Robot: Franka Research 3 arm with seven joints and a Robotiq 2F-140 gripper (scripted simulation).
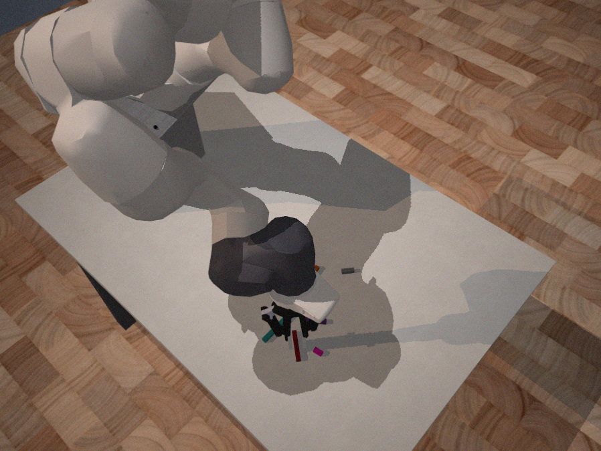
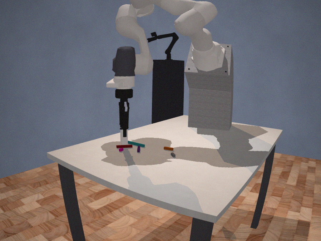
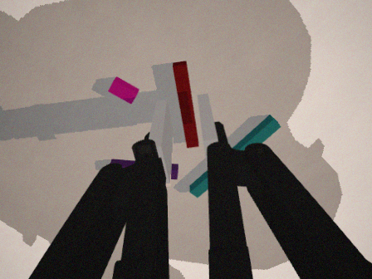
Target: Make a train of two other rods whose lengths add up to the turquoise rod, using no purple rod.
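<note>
The red rod lies 50 mm below my hand. From my hand the other things lie so: magenta rod (40 mm ahead, 30 mm to the left, 50 mm below); turquoise rod (60 mm behind, 50 mm below); purple rod (20 mm behind, 70 mm to the left, 50 mm below).
</note>
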